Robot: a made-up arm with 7 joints.
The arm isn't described. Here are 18 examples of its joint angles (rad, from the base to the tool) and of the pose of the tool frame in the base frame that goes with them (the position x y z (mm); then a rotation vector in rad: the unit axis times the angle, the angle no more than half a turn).
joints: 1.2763 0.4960 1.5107 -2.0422 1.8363 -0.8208 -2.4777
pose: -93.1 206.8 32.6 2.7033 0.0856 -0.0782
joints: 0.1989 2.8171 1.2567 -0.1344 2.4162 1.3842 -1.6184
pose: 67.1 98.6 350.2 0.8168 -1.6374 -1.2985
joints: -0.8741 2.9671 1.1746 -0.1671 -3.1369 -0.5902 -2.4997
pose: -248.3 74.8 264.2 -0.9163 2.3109 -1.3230
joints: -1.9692 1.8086 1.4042 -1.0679 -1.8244 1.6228 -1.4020
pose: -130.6 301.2 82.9 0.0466 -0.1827 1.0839
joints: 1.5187 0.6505 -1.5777 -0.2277 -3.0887 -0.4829 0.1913
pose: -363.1 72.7 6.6 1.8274 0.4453 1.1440
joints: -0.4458 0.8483 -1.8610 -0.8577 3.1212 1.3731 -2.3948
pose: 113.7 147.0 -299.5 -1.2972 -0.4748 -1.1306
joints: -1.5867 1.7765 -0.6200 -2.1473 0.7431 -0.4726 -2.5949
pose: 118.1 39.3 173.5 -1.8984 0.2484 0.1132
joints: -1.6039 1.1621 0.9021 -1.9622 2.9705 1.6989 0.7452
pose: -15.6 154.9 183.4 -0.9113 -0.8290 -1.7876
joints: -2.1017 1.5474 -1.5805 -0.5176 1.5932 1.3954 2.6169
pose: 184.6 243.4 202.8 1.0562 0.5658 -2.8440
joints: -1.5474 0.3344 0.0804 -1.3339 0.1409 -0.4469 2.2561
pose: 257.8 -51.5 174.8 -2.8047 -1.0488 -0.3631
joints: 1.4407 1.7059 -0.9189 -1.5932 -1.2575 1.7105 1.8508
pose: -181.4 209.6 -78.4 1.1654 -0.3431 -0.9595
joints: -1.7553 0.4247 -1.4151 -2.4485 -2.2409 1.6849 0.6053
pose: 74.0 -147.8 -13.7 0.0224 2.5705 -0.5550
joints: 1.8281 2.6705 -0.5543 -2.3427 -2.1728 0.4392 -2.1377
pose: -41.3 157.4 -83.8 -0.3582 0.8224 0.3245
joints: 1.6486 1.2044 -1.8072 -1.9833 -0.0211 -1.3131 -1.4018
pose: -228.4 -37.6 53.3 -0.5136 -1.1789 -0.4124
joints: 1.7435 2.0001 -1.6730 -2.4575 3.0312 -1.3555 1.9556
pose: -138.5 60.8 64.4 -2.1898 1.2219 -1.8393
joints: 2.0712 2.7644 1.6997 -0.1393 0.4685 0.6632 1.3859
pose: 258.1 260.1 -51.6 1.1022 -0.9991 0.9188
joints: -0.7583 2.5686 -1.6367 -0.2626 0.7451 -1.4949 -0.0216
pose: -129.3 256.4 233.8 1.7522 -0.5148 -1.3429
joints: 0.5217 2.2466 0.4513 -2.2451 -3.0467 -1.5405 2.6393
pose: 186.2 59.9 34.0 2.0785 0.1265 -1.2786
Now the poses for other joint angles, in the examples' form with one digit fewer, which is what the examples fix.
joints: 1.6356 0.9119 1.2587 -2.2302 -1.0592 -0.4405 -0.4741
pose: 1 200 16 1.397 0.205 -2.629
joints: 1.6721 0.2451 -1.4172 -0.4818 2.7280 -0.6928 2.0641
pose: -347 -121 -20 -1.747 0.739 -2.002
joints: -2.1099 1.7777 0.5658 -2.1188 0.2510 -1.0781 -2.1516
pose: -149 91 130 -0.857 -0.613 -1.549
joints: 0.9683 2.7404 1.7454 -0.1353 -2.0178 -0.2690 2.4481
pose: 233 164 236 1.364 -1.491 -0.191
